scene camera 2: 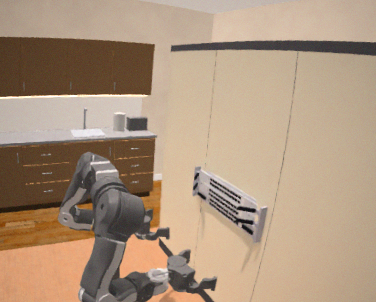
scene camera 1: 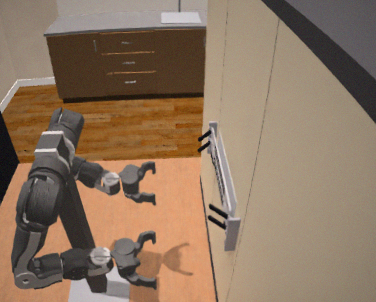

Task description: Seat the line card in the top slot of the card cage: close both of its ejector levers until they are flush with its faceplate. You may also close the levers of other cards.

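The card cage [scene camera 1: 231, 234] [scene camera 2: 262, 220] is a pale metal frame on the beige wall, holding cards with black vent rows. In scene camera 1, black ejector levers stick out from its far end [scene camera 1: 204, 135] and near end [scene camera 1: 218, 210]. In scene camera 2, several black levers show at its right end [scene camera 2: 246, 209] and left end [scene camera 2: 201, 196]. Which lever belongs to the top card is hard to tell. My left gripper [scene camera 1: 152, 183] [scene camera 2: 156, 224] is open and empty, apart from the cage. My right gripper [scene camera 1: 152, 260] [scene camera 2: 199, 270] is open and empty, below the cage in scene camera 2.
The tall beige wall panel [scene camera 1: 295, 165] [scene camera 2: 245, 115] rises around the cage. Brown kitchen cabinets [scene camera 1: 80, 65] [scene camera 2: 35, 175] with a grey counter stand in the background. The arms' pedestal stands on an orange-tan floor area [scene camera 1: 180, 190] [scene camera 2: 30, 270].
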